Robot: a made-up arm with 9 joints.
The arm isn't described. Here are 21 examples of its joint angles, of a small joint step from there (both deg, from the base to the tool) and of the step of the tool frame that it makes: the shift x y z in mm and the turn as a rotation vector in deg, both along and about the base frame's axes.
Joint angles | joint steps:
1: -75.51 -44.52 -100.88 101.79 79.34 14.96 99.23 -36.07 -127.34 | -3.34 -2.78 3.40 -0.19 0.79 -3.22 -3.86 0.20 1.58
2: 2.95 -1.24 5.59 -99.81 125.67 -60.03 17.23 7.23 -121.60 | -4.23 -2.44 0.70 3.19 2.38 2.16 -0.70 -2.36 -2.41
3: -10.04 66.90 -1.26 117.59 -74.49 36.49 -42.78 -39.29 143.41 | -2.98 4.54 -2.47 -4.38 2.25 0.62 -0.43 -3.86 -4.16
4: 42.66 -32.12 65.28 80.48 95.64 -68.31 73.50 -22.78 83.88 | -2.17 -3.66 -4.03 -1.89 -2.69 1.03 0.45 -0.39 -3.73
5: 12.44 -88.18 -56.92 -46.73 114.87 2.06 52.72 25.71 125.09 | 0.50 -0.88 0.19 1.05 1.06 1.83 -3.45 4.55 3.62
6: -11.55 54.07 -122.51 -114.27 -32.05 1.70 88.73 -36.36 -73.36 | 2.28 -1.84 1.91 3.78 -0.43 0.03 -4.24 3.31 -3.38
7: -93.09 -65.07 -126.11 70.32 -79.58 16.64 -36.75 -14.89 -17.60 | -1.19 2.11 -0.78 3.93 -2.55 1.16 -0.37 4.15 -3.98
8: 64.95 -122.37 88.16 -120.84 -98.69 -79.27 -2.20 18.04 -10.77 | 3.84 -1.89 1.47 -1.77 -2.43 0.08 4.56 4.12 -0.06
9: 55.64 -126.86 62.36 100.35 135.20 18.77 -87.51 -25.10 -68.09 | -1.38 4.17 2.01 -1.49 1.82 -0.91 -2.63 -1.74 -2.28
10: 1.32 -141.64 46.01 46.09 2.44 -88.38 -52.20 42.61 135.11 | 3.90 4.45 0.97 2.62 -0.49 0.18 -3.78 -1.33 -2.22
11: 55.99 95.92 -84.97 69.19 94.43 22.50 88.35 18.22 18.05 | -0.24 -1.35 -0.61 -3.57 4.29 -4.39 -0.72 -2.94 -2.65
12: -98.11 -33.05 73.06 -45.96 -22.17 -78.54 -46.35 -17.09 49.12 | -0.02 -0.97 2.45 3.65 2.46 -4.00 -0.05 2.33 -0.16
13: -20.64 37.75 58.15 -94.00 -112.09 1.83 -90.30 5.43 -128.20 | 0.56 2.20 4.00 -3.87 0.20 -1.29 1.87 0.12 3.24
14: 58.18 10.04 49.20 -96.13 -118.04 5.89 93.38 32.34 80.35 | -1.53 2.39 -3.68 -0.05 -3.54 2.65 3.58 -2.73 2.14
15: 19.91 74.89 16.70 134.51 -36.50 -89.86 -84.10 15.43 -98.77 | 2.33 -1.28 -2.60 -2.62 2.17 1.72 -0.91 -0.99 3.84
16: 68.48 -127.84 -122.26 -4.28 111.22 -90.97 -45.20 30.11 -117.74 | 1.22 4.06 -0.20 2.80 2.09 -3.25 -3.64 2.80 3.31
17: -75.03 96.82 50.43 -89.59 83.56 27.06 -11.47 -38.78 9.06 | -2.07 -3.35 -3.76 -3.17 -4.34 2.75 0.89 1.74 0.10
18: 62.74 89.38 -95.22 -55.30 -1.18 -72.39 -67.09 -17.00 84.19 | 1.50 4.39 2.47 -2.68 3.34 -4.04 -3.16 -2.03 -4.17
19: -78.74 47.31 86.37 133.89 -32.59 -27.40 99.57 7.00 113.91 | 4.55 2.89 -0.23 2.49 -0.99 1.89 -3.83 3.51 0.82
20: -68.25 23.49 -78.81 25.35 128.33 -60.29 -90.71 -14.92 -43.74 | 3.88 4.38 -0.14 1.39 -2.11 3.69 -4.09 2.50 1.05
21: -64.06 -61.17 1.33 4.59 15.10 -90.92 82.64 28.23 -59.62 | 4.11 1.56 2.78 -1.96 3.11 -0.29 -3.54 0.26 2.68
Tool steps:
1: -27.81 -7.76 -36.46 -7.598 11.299 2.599
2: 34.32 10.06 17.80 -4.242 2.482 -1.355
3: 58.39 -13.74 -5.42 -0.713 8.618 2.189
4: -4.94 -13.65 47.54 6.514 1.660 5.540
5: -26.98 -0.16 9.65 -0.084 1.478 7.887
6: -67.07 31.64 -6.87 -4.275 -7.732 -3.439
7: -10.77 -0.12 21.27 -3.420 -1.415 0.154
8: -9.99 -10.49 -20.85 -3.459 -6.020 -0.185
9: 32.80 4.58 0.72 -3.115 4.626 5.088
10: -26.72 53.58 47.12 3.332 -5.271 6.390
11: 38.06 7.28 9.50 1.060 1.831 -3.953
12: -40.11 -25.90 56.74 -4.537 5.558 -0.541
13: 10.76 -7.51 -7.78 0.864 -2.170 4.635
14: -11.49 32.20 -15.24 7.147 0.878 6.587
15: -1.54 -18.79 -20.36 0.618 -1.081 -4.235
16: -32.42 -25.74 -42.24 -11.443 -4.121 3.383
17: 84.86 27.68 -21.03 -3.680 6.066 -8.457
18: -22.84 -0.21 42.75 -2.568 4.457 4.224
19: -10.80 -22.20 -8.10 0.486 -9.132 1.476
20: -28.85 -33.17 -13.53 8.060 0.084 -2.665
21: 1.69 -0.05 14.76 6.594 -4.791 0.677
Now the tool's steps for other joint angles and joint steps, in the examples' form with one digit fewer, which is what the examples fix.
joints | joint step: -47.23 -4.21 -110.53 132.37 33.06 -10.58 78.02 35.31 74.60 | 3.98 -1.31 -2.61 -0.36 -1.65 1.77 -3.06 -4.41 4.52
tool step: -13.1 -5.3 -1.7 2.08 -1.13 4.74
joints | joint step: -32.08 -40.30 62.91 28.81 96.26 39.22 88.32 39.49 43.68 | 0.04 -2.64 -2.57 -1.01 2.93 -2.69 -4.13 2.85 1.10
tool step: -11.7 9.8 40.2 -8.44 -1.73 -5.59
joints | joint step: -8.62 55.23 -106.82 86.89 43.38 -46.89 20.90 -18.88 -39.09 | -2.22 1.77 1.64 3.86 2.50 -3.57 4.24 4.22 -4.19
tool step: 34.6 -40.8 6.9 -6.02 -4.99 -5.67
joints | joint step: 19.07 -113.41 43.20 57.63 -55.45 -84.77 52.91 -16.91 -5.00 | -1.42 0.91 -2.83 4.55 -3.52 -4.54 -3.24 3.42 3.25
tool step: -8.8 -4.1 -58.1 9.16 -4.83 2.67
